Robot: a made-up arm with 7 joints. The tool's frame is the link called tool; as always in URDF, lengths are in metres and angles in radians. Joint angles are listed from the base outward.
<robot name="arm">
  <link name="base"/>
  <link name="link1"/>
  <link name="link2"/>
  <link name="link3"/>
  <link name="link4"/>
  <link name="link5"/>
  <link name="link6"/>
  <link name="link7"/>
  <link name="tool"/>
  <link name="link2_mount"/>
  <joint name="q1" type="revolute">
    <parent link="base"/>
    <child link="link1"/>
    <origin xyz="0 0 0.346"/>
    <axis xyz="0 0 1"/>
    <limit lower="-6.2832" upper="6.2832"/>
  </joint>
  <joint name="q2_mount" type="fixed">
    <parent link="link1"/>
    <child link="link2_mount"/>
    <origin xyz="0 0 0"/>
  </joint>
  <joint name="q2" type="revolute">
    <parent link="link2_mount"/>
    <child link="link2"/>
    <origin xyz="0 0 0" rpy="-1.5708 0 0"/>
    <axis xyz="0 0 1"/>
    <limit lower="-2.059" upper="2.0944"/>
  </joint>
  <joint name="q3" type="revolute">
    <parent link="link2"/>
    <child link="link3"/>
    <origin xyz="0 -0.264 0" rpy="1.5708 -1.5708 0"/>
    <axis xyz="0 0 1"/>
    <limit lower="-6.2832" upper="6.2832"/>
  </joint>
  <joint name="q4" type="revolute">
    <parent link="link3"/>
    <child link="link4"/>
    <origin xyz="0 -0.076 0" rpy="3.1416 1.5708 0"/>
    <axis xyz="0 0 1"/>
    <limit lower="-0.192" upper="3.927"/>
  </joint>
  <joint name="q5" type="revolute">
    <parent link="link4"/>
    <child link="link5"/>
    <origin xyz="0.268 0.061 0" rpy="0 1.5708 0"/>
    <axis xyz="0 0 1"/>
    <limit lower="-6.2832" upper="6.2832"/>
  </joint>
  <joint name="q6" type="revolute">
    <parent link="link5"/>
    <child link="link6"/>
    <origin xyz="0 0 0" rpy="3.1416 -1.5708 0"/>
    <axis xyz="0 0 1"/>
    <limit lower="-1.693" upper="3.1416"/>
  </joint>
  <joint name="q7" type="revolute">
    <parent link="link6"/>
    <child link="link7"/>
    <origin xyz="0.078 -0.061 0" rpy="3.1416 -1.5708 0"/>
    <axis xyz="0 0 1"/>
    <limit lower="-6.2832" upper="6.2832"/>
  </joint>
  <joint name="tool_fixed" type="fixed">
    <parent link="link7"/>
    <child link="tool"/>
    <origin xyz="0 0 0" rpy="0 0 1.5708"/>
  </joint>
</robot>
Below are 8 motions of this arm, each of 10 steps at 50 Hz.
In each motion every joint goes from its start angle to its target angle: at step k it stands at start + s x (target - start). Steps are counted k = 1, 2, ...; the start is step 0. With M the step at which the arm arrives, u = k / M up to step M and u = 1 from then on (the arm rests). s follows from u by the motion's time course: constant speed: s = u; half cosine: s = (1 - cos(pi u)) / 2; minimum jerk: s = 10 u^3 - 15 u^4 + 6 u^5.
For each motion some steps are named. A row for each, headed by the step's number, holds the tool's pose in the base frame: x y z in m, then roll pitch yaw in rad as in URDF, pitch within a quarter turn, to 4 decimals.
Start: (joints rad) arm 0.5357 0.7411 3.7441 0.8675 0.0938 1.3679 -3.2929
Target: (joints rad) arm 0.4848 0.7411 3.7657 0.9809 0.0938 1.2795 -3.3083
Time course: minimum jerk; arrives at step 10
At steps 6, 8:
6: -0.0485 -0.2682 0.5870 -2.7854 0.2108 1.2281
8: -0.0472 -0.2720 0.5973 -2.7689 0.2542 1.2450

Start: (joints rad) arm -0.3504 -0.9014 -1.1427 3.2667 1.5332 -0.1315 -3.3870
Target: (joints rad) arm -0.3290 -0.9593 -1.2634 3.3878 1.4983 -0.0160 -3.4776
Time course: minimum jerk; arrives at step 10
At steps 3, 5, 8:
3: -0.4813 0.1801 0.6460 -0.3044 -1.0503 -0.1036
5: -0.4816 0.1949 0.6327 -0.2193 -1.0614 -0.2601
8: -0.4798 0.2136 0.6164 -0.0925 -1.0652 -0.4782

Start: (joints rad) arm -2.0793 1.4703 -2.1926 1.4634 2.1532 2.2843 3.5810
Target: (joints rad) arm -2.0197 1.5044 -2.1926 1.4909 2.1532 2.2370 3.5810
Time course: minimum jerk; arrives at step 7
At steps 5, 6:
5: -0.4526 -0.1628 0.5088 2.5825 -0.1725 -0.5511
6: -0.4523 -0.1673 0.5076 2.5867 -0.1673 -0.5450

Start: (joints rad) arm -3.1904 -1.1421 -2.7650 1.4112 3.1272 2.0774 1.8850
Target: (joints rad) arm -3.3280 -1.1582 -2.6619 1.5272 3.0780 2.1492 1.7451
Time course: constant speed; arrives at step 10
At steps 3, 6, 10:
3: 0.5053 0.1062 0.1923 0.5966 -0.5253 1.9258
6: 0.5148 0.0937 0.2047 0.5451 -0.5110 1.8840
10: 0.5264 0.0750 0.2217 0.4774 -0.4961 1.8223

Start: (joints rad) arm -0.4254 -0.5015 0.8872 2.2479 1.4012 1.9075 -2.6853
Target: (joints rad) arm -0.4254 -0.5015 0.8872 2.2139 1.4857 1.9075 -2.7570
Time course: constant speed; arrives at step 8
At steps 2, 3, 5, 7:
2: -0.0139 0.3107 0.8239 2.3767 0.3568 -2.3138
3: -0.0136 0.3109 0.8239 2.3703 0.3589 -2.3033
5: -0.0131 0.3114 0.8238 2.3573 0.3635 -2.2827
7: -0.0125 0.3119 0.8238 2.3439 0.3687 -2.2626

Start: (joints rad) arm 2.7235 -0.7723 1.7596 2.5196 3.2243 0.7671 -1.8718
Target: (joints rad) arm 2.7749 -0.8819 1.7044 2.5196 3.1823 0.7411 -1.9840
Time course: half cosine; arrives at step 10
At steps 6, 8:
6: 0.3525 -0.3913 0.7202 0.2870 -0.7514 2.5176
8: 0.3645 -0.3905 0.7091 0.3431 -0.7725 2.4538

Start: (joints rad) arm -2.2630 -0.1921 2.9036 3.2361 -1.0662 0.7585 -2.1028
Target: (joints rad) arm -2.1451 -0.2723 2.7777 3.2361 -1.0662 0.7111 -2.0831
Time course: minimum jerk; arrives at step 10
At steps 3, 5, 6, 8, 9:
3: 0.0717 0.0845 0.9599 0.6320 0.4597 0.7244
5: 0.0760 0.1016 0.9569 0.6025 0.4740 0.7163
6: 0.0779 0.1111 0.9550 0.5855 0.4814 0.7117
8: 0.0798 0.1249 0.9521 0.5601 0.4914 0.7047
9: 0.0801 0.1275 0.9515 0.5551 0.4932 0.7033

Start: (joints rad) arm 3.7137 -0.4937 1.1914 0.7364 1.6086 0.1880 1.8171
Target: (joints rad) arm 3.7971 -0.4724 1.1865 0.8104 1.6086 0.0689 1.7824
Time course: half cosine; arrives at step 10
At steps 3, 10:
3: 0.0636 -0.3401 0.4697 -2.9202 0.9276 1.8815
10: 0.0859 -0.3407 0.4908 -2.7946 0.9900 2.0154

